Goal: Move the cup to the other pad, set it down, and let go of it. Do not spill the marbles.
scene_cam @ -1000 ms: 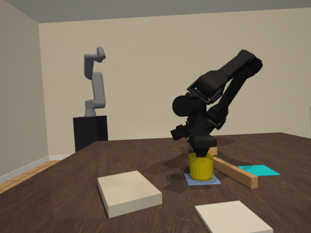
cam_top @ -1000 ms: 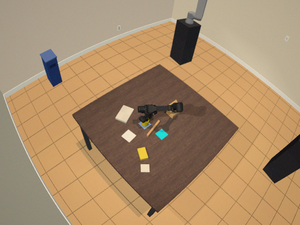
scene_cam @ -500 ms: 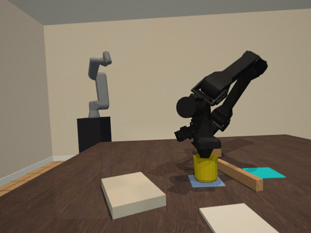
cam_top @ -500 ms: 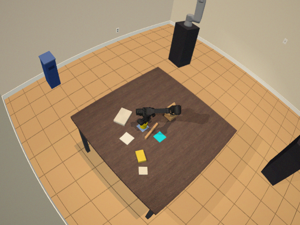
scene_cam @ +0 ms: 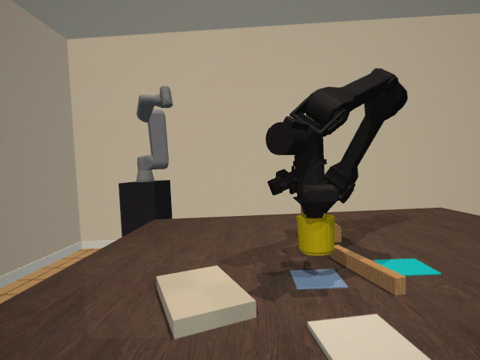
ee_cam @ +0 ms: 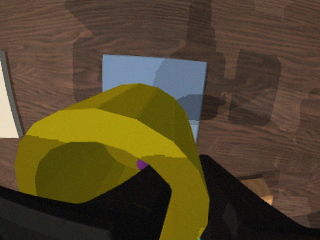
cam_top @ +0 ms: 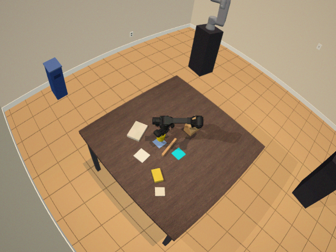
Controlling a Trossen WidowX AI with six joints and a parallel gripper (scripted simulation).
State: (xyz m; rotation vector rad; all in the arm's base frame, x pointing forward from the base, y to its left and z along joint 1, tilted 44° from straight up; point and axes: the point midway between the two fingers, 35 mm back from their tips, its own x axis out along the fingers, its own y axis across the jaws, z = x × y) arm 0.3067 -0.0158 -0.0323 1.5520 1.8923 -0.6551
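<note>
The cyan pad lies 19 cm to the left of my gripper tip, 9 cm below it and 4 cm behind it. The rest, counted from my gripper tip: light blue pad (9 cm below, 3 cm ahead); then wooden bar (9 cm to the left, 8 cm below, 1 cm behind); then yellow cup (2 cm ahead).
</note>
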